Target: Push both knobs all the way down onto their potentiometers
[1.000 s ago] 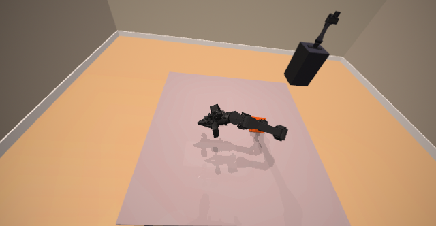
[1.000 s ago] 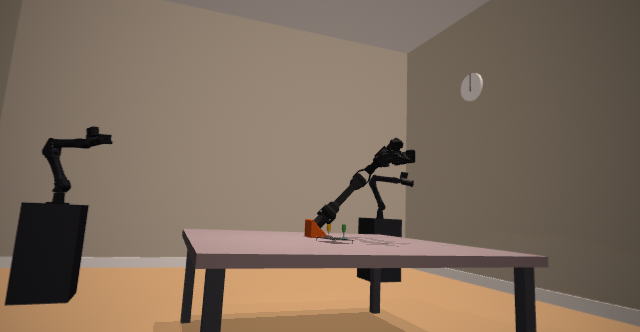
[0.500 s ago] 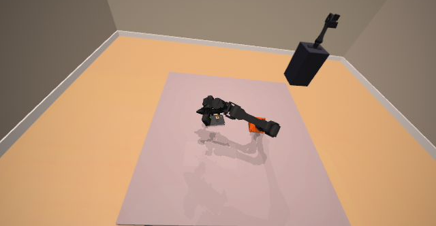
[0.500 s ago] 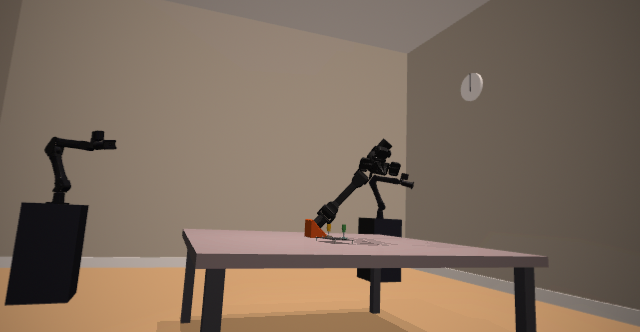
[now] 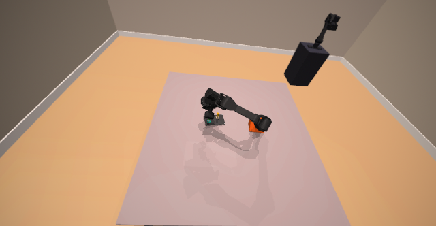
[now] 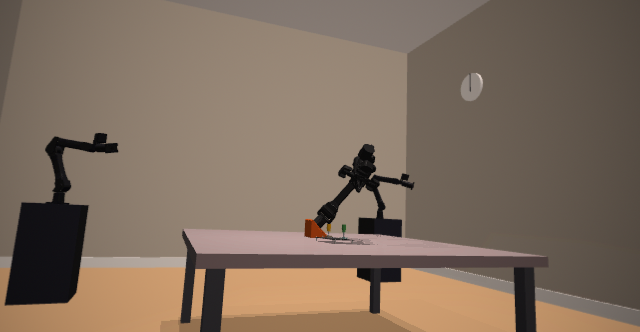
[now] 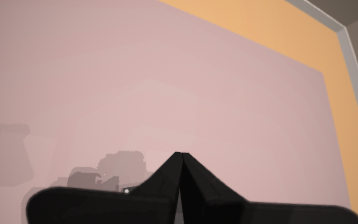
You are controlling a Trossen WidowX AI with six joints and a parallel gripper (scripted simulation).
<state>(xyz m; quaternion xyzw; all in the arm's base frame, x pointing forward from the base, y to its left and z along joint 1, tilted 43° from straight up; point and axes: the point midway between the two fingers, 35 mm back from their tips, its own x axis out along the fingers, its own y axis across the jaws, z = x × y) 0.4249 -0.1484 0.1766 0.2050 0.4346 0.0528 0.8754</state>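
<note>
My gripper tip is 160 mm above the orange knob, 130 mm past it and 70 mm to the left of it. Round my gripper tip: green knob 160 mm below, 60 mm behind, 40 mm to the right.
</note>
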